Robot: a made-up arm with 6 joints. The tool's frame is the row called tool. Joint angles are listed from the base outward. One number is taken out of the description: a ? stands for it. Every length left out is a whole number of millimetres.
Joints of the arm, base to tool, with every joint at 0 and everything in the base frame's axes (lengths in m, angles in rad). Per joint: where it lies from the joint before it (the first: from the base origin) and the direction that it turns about. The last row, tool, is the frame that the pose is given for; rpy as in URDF.
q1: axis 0 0 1 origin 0.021 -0.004 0.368
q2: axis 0 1 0 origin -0.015 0.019 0.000
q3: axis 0 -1 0 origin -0.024 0.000 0.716
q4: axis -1 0 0 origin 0.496 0.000 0.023
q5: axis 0 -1 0 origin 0.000 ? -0.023
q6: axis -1 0 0 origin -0.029 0.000 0.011
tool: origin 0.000 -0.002 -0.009 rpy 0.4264 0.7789 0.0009
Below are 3 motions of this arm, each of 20 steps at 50 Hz.
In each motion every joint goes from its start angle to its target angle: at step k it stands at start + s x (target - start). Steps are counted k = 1, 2, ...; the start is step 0. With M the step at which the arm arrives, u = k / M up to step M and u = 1 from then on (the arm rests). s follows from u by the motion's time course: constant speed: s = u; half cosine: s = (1 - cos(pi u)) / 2; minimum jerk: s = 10 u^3 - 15 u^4 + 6 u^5.
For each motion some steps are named. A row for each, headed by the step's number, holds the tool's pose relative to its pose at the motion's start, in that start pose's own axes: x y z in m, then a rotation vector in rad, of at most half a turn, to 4 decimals.
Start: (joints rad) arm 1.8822 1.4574 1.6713 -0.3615 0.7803 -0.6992
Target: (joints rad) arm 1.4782 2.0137 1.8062 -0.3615 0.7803 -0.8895
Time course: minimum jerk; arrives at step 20
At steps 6, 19, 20:
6: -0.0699 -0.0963 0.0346 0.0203 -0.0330 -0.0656
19: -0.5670 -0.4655 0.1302 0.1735 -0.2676 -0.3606
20: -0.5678 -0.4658 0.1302 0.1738 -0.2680 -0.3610

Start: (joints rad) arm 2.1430 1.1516 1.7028 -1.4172 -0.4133 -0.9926
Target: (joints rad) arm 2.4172 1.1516 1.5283 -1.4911 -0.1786 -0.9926
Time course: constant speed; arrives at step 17
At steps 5, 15, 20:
5: 0.0495 -0.0743 0.0238 0.0619 0.0091 0.0408
15: 0.1441 -0.2332 0.0477 0.1869 0.0045 0.1105
20: 0.1620 -0.2663 0.0486 0.2117 0.0001 0.1222

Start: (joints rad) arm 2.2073 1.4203 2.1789 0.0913 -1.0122 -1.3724
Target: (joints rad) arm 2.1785 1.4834 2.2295 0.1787 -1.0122 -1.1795
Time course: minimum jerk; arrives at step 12
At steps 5, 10, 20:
5: 0.0007 -0.0116 0.0148 -0.0484 -0.0573 -0.0465
10: 0.0011 -0.0328 0.0407 -0.1306 -0.1589 -0.1344
20: 0.0011 -0.0341 0.0422 -0.1351 -0.1647 -0.1396

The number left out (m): -0.083
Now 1 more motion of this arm.
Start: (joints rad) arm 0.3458 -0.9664 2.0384 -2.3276 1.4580 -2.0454
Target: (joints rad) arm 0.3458 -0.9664 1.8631 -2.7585 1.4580 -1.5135
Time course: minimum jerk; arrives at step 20
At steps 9, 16, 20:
9: -0.0013 0.0127 0.0136 -0.2535 -0.1723 -0.0200
16: 0.0007 0.0296 0.0323 -0.5459 -0.4337 -0.0439
20: 0.0011 0.0314 0.0344 -0.5743 -0.4643 -0.0462

